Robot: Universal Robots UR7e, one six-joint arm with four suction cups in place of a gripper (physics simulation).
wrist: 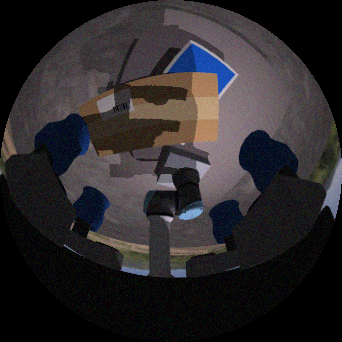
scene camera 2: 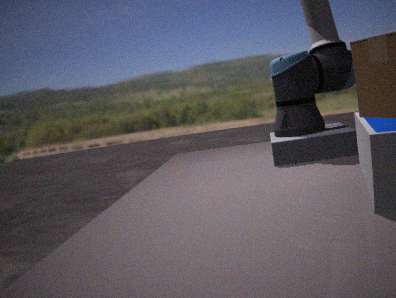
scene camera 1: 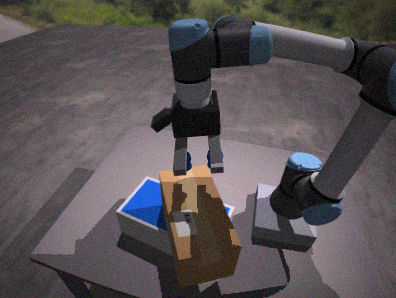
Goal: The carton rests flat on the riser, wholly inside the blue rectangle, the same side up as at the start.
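Where they show: end effector, tool point: (wrist: 159, 181) (scene camera 1: 199, 145); arm's base, origin of the base link: (wrist: 185, 177) (scene camera 2: 300, 132) (scene camera 1: 288, 203).
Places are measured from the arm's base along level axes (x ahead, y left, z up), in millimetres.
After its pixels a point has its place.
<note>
The carton (scene camera 1: 205, 220) {x 335, y 260, z 213 mm} (scene camera 2: 380, 80) {x 406, y 61, z 129 mm} (wrist: 160, 107) {x 384, y 174, z 213 mm} lies on the riser (scene camera 1: 140, 232) {x 549, y 167, z -3 mm} (scene camera 2: 386, 170) {x 572, y -34, z 3 mm}, its barcode label on the upper side. It reaches past the blue rectangle (scene camera 1: 145, 202) {x 542, y 81, z 58 mm} (scene camera 2: 382, 124) {x 486, y 11, z 58 mm} (wrist: 205, 62) {x 553, y 71, z 58 mm}, and its near end overhangs the riser's near edge in scene camera 1. Blue shows on both sides of it there. Its top edge slopes in scene camera 2; I cannot tell whether it is fully flat. My gripper (scene camera 1: 198, 164) (wrist: 162, 182) {x 363, y 162, z 377 mm} is above the carton's far end, open, its suction cups apart from the carton. The gripper does not show in scene camera 2.
The grey table (scene camera 1: 250, 160) {x 105, y -339, z -62 mm} (scene camera 2: 225, 225) {x 491, y -276, z -63 mm} bears the riser and the arm's base block (scene camera 1: 280, 240) {x 44, y 135, z -54 mm} (scene camera 2: 310, 150) {x 127, y -13, z -34 mm}. The base block stands to the right of the carton in scene camera 1. The table's near edge runs below the riser there.
</note>
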